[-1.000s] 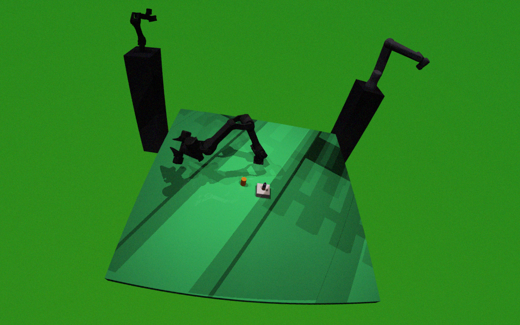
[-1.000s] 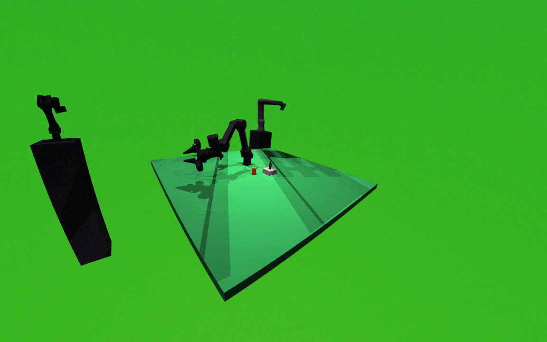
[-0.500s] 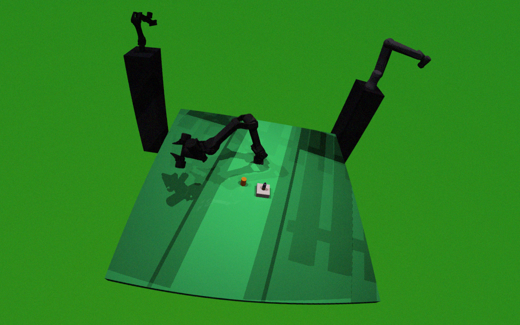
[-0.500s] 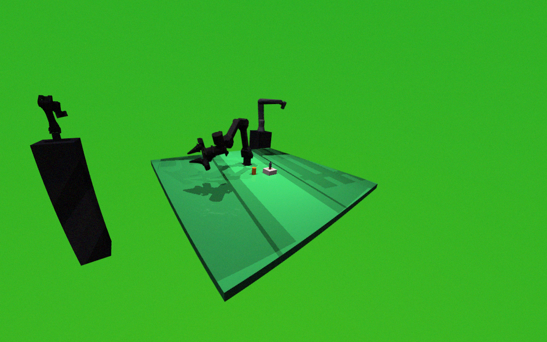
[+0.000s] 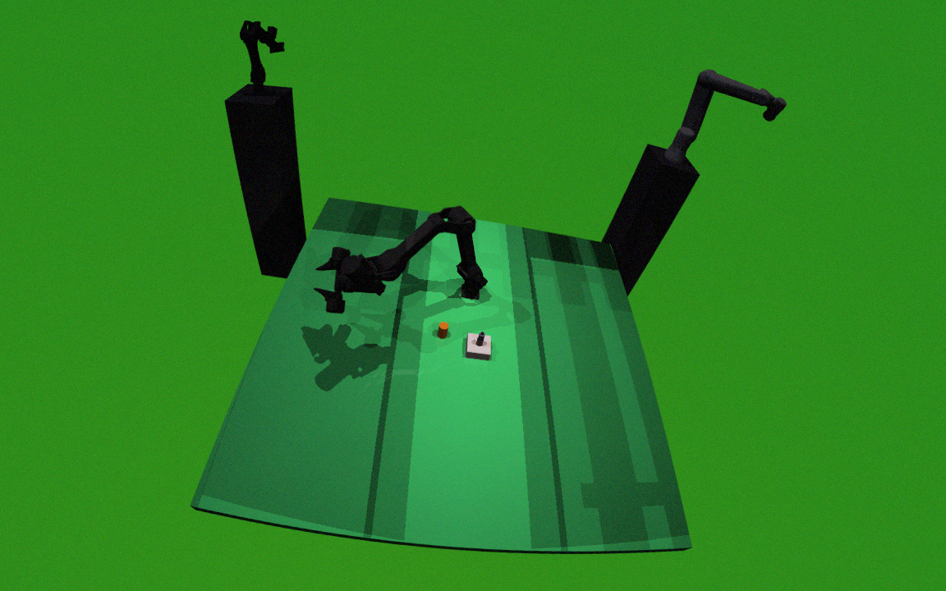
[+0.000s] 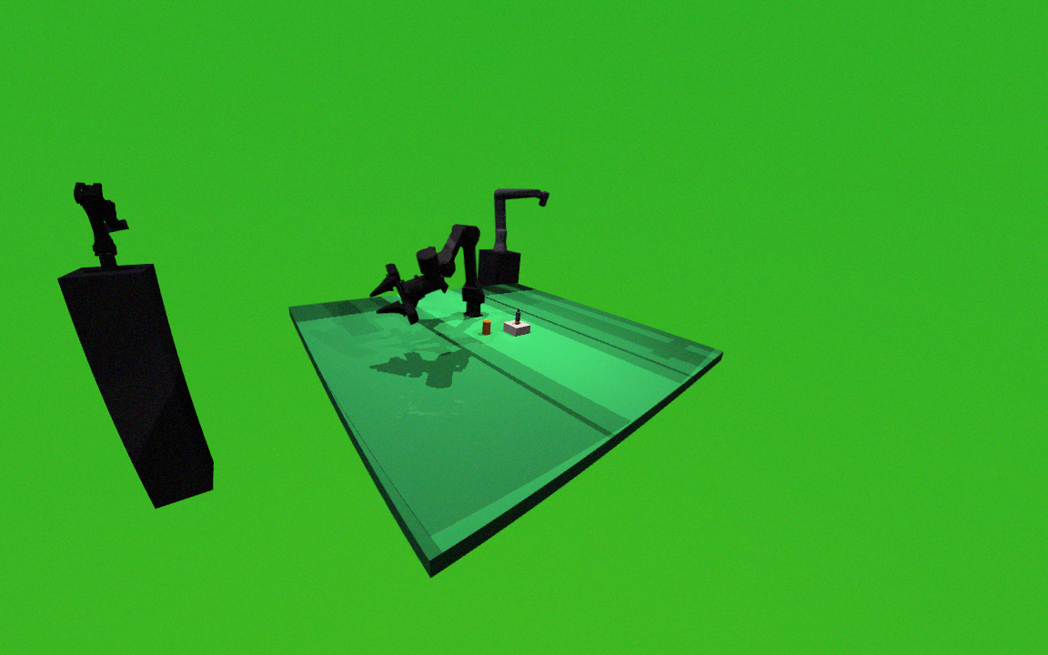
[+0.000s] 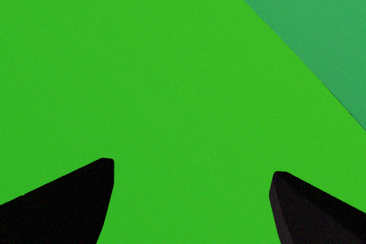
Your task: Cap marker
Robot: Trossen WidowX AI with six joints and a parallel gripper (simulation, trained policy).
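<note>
The orange cap lies 10 mm ahead of my gripper tip, 400 mm to the left of it and 130 mm below it. Round my gripper tip: pale holder block: 50 mm ahead, 520 mm to the left, 140 mm below.
</note>
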